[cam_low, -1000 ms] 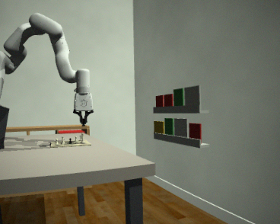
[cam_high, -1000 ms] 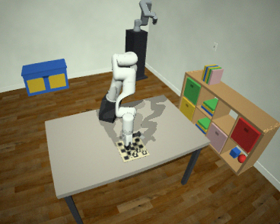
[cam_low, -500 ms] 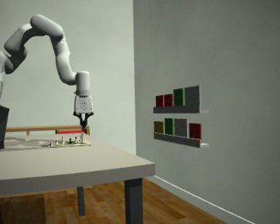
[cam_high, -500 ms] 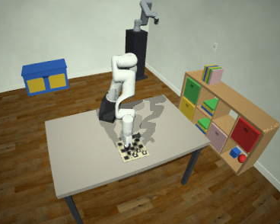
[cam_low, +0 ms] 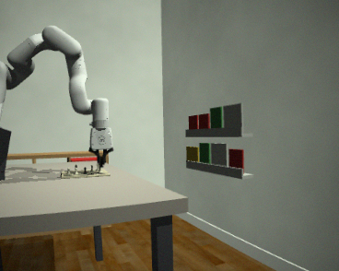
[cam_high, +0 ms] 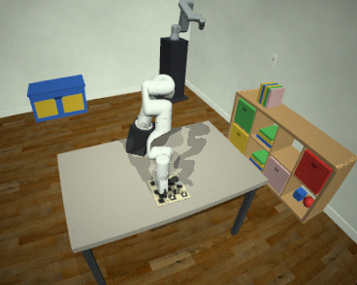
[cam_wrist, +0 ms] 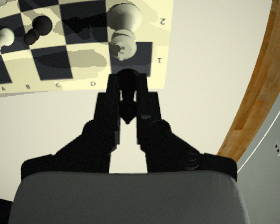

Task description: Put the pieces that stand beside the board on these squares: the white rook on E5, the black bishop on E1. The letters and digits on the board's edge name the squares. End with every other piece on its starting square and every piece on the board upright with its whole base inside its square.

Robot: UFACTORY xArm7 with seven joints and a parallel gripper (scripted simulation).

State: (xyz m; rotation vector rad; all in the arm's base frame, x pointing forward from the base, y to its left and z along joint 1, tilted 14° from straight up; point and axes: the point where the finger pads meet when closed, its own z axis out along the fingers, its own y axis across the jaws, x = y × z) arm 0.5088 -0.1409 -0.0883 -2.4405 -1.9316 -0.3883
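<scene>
My gripper is now 60 mm past the black pawn, 50 mm to the right of it and 50 mm above it. The rest, counted from my hand: white rook 30 mm ahead, 150 mm to the left, 50 mm below; then chessboard 60 mm behind, 90 mm to the left, 70 mm below; then black bishop 10 mm below.
</scene>
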